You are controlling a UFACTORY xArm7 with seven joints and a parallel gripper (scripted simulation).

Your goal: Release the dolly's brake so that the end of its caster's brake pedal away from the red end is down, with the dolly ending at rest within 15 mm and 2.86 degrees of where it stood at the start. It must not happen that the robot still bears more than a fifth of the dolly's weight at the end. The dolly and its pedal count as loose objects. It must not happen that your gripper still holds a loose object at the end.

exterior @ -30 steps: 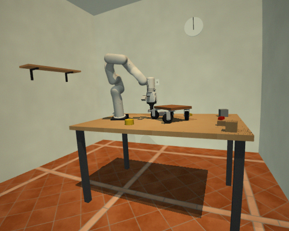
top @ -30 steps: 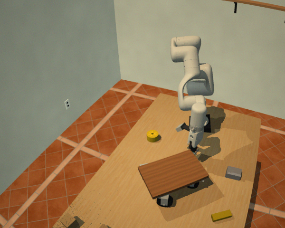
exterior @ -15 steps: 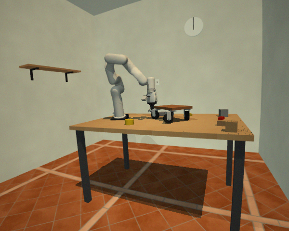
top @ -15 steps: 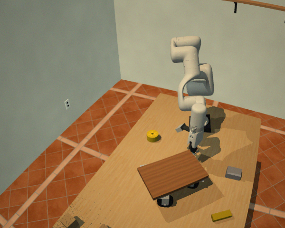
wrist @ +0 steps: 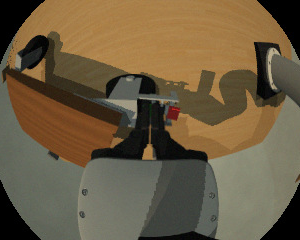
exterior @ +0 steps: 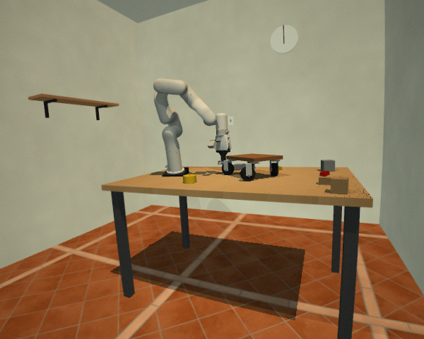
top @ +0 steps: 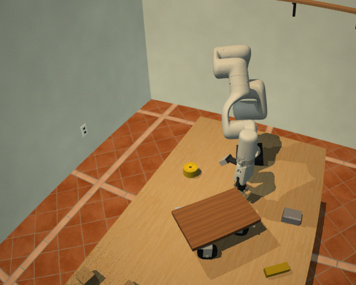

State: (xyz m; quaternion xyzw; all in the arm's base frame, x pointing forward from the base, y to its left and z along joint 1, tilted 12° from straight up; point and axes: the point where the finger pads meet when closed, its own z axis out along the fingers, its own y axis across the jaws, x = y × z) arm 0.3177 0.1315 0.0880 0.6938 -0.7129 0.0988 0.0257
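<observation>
My hand is 1 cm past the brake pedal and 3 cm above it. Also, from my hand: yellow cylinder: 4 cm behind, 30 cm to the right, 9 cm below; then red block: 59 cm ahead, 15 cm to the left, 9 cm below; then grey block: 4 cm behind, 26 cm to the left, 9 cm below.
</observation>
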